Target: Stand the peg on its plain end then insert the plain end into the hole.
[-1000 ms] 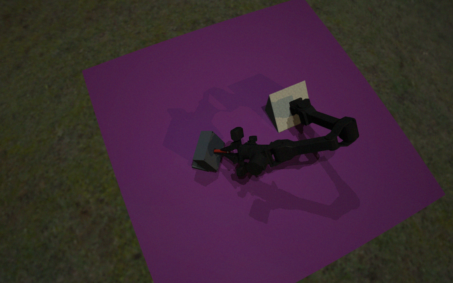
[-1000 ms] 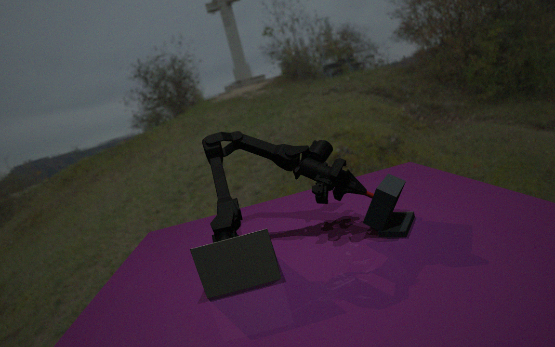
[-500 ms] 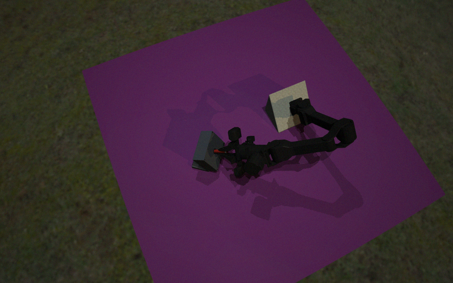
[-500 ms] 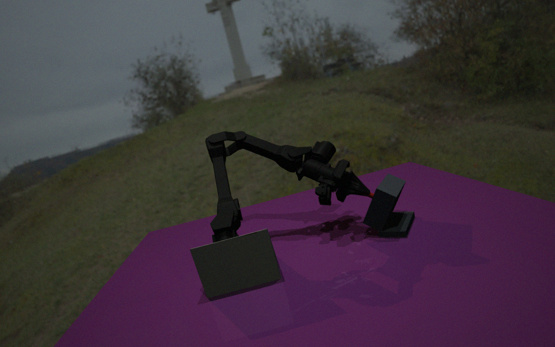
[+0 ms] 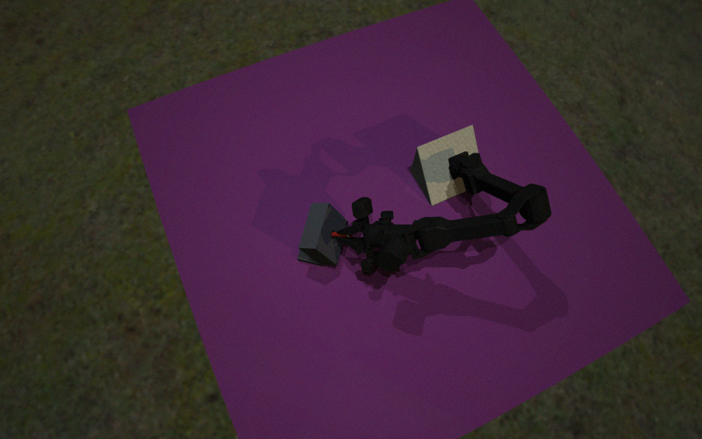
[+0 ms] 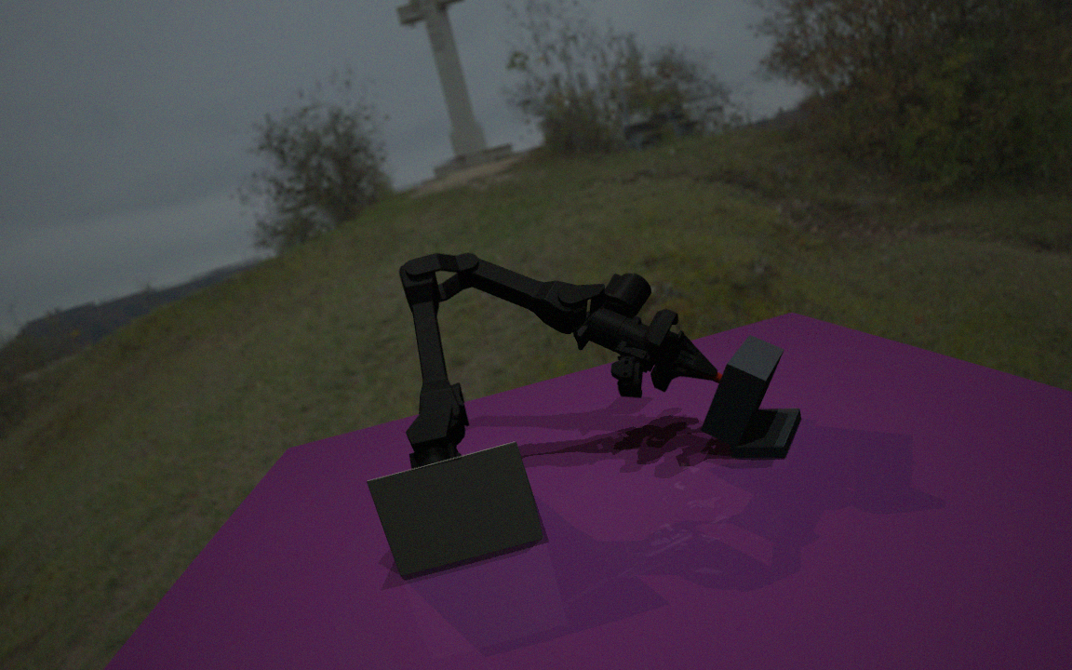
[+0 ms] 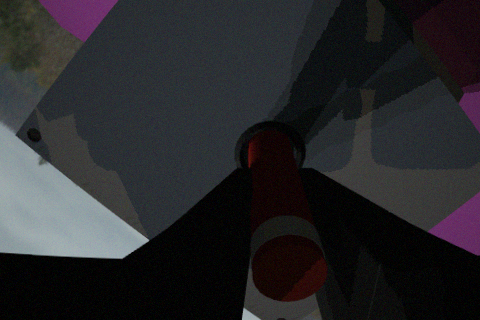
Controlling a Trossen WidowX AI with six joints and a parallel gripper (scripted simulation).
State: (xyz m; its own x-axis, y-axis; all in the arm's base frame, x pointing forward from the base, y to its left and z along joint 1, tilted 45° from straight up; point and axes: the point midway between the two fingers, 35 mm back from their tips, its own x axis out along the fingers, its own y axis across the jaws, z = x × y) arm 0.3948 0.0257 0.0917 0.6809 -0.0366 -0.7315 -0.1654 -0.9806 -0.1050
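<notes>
The red peg lies 1 cm to the left of my gripper tip, 1 cm behind it and 1 cm above it. Round my gripper tip: grey sloped panel 3 cm ahead, 2 cm to the right, 2 cm below; dark foot 9 cm below, 5 cm ahead, 4 cm to the right.
</notes>
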